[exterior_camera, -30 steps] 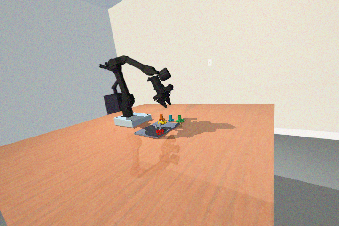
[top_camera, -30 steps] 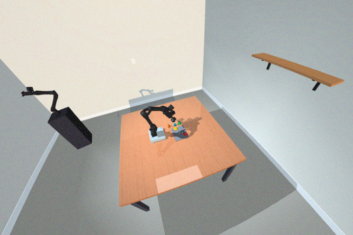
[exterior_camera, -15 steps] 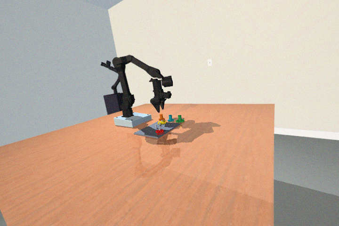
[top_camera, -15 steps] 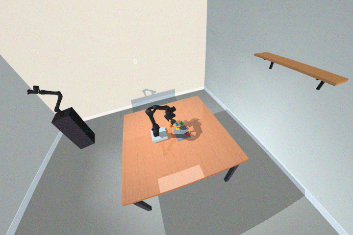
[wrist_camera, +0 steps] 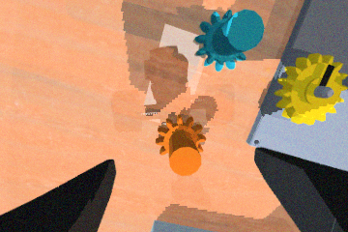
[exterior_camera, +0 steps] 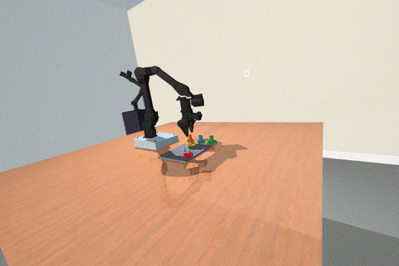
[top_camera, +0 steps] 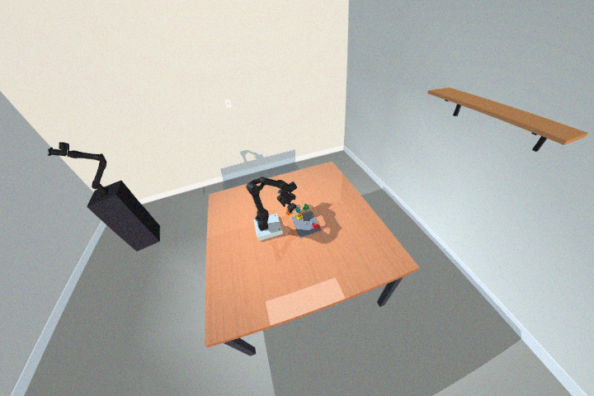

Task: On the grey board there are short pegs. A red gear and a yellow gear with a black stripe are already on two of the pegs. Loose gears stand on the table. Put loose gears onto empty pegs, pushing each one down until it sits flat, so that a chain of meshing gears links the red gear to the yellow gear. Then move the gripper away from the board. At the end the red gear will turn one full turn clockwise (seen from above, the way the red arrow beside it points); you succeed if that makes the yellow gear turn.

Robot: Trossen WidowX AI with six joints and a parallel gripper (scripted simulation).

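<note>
My gripper tip is 20 mm above the orange gear. The rest, counted from my gripper tip: teal gear (80 mm ahead, 20 mm to the right, 20 mm below); then yellow gear (90 mm to the right, 50 mm ahead, 20 mm below); then green gear (150 mm ahead, 30 mm to the right, 20 mm below).
</note>
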